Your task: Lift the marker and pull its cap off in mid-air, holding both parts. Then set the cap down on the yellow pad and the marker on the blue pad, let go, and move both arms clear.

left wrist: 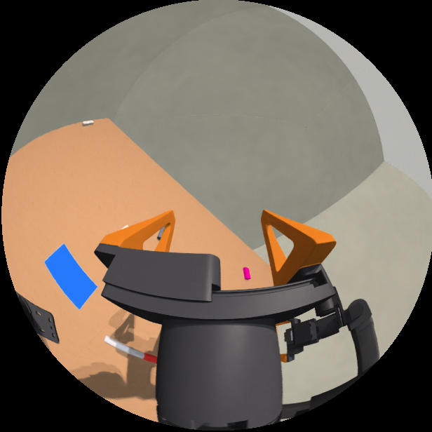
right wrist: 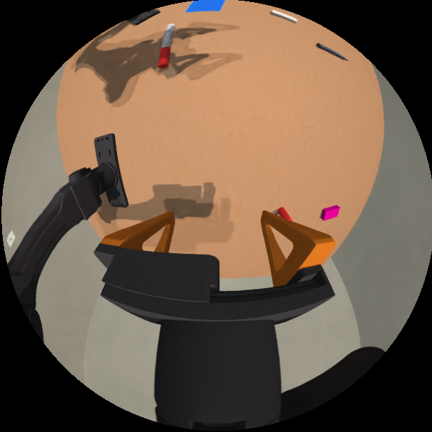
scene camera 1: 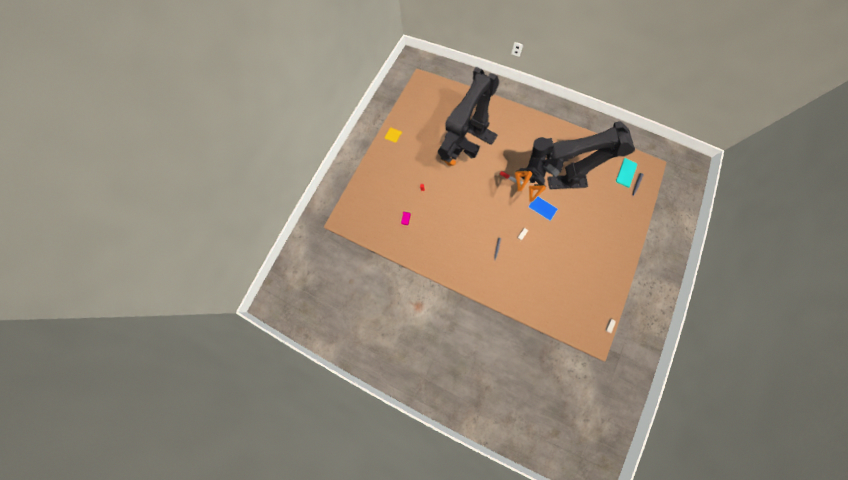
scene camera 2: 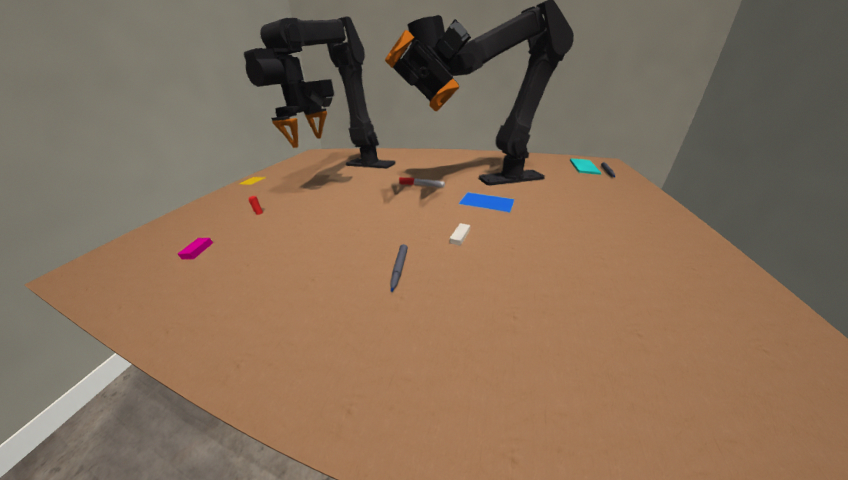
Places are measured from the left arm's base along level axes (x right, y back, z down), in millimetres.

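Where they show: left gripper, fingertip midpoint: (scene camera 1: 525, 196) (scene camera 2: 414, 75); right gripper, fingertip midpoint: (scene camera 1: 453, 156) (scene camera 2: 307, 142); left arm's base at its link origin: (scene camera 1: 567, 182) (scene camera 2: 511, 178); right arm's base at its link origin: (scene camera 1: 478, 131) (scene camera 2: 370, 164).
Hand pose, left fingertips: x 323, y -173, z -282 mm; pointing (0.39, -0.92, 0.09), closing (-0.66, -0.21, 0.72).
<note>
Each offset is from my left fingertips to the top centre of the thing.
The marker @[dx -41, dy +203, dz +262 mm] (scene camera 1: 512, 178) (scene camera 2: 428, 183) (left wrist: 127, 351) (right wrist: 166, 45) lies on the table, grey body with its red cap @[dx -2, dy +227, dz +261 mm] (scene camera 1: 504, 174) (scene camera 2: 406, 181) (left wrist: 150, 358) (right wrist: 164, 57) on one end. The blue pad @[dx -177, dy +41, dz +282 mm] (scene camera 1: 543, 208) (scene camera 2: 486, 202) (left wrist: 70, 276) (right wrist: 206, 6) lies to its right in both scene views. The yellow pad @[dx +578, dy +518, dz +282 mm] (scene camera 1: 392, 135) (scene camera 2: 252, 180) lies near the table's left edge. My left gripper (scene camera 1: 526, 194) (scene camera 2: 412, 85) (left wrist: 217, 214) is open and empty, high above the table near the marker. My right gripper (scene camera 2: 307, 142) (right wrist: 217, 215) is open and empty above the table, left of the marker in both scene views.
A red cylinder @[dx +427, dy +178, dz +234 mm] (scene camera 1: 422, 187) (scene camera 2: 255, 205) and a magenta block @[dx +517, dy +23, dz +267 mm] (scene camera 1: 405, 218) (scene camera 2: 195, 248) lie at the left. A grey pen @[dx +76, dy -158, dz +268 mm] (scene camera 1: 497, 248) (scene camera 2: 399, 266) and a white block @[dx -56, dy -90, dz +270 mm] (scene camera 1: 523, 233) (scene camera 2: 460, 233) lie before the blue pad. A teal block @[dx -648, dy +210, dz +274 mm] (scene camera 1: 626, 172) (scene camera 2: 584, 165) and a dark pen @[dx -686, dy +137, dz +264 mm] (scene camera 1: 637, 184) (scene camera 2: 607, 169) lie right.
</note>
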